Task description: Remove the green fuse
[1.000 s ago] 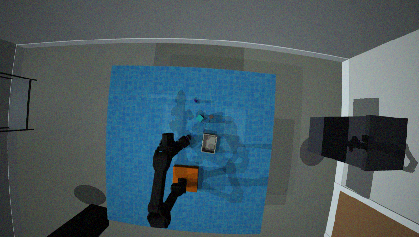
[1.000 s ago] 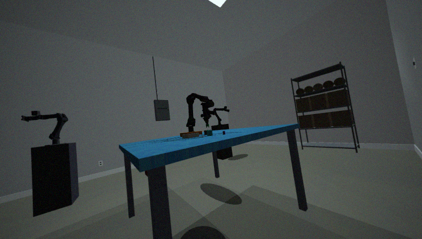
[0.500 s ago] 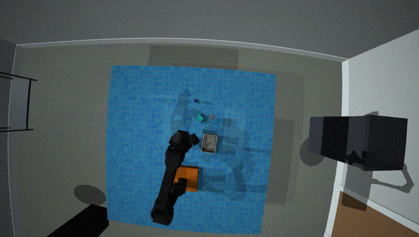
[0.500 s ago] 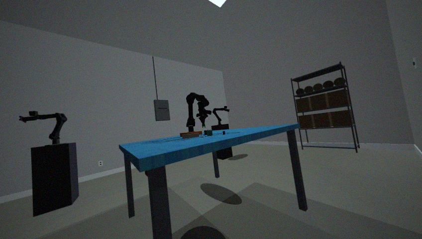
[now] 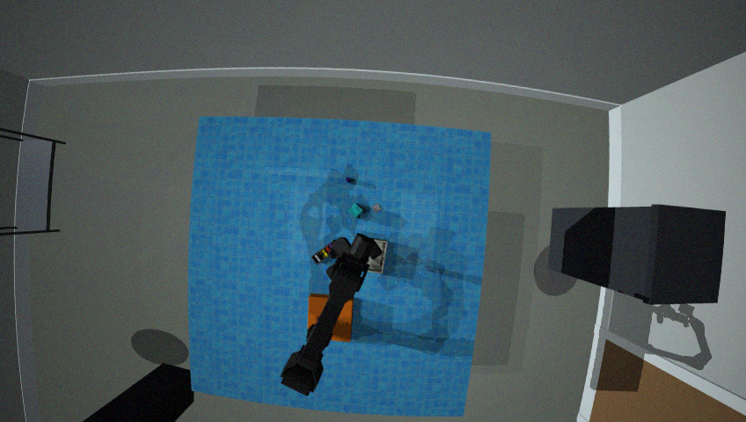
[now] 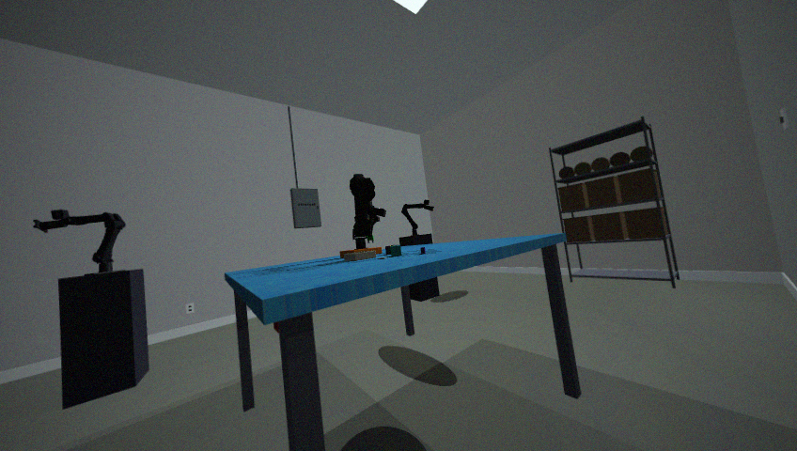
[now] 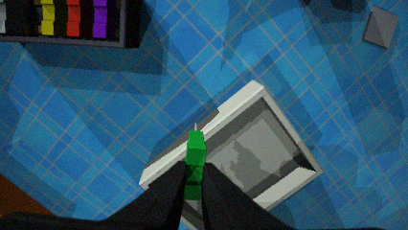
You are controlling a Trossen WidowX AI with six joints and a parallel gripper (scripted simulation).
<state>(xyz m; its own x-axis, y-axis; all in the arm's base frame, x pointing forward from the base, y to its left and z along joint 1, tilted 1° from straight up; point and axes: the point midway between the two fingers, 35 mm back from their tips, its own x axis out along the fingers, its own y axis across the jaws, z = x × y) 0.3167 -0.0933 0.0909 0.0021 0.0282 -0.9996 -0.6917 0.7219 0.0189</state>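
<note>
Now: gripper tip 1 cm past the grey tray, 6 cm to the left of it and 9 cm above it. Round my gripper tip: grey square: 18 cm ahead, 5 cm to the right, 9 cm below; teal cube: 16 cm ahead, 3 cm to the left, 7 cm below; purple piece: 28 cm ahead, 8 cm to the left, 8 cm below.
</note>
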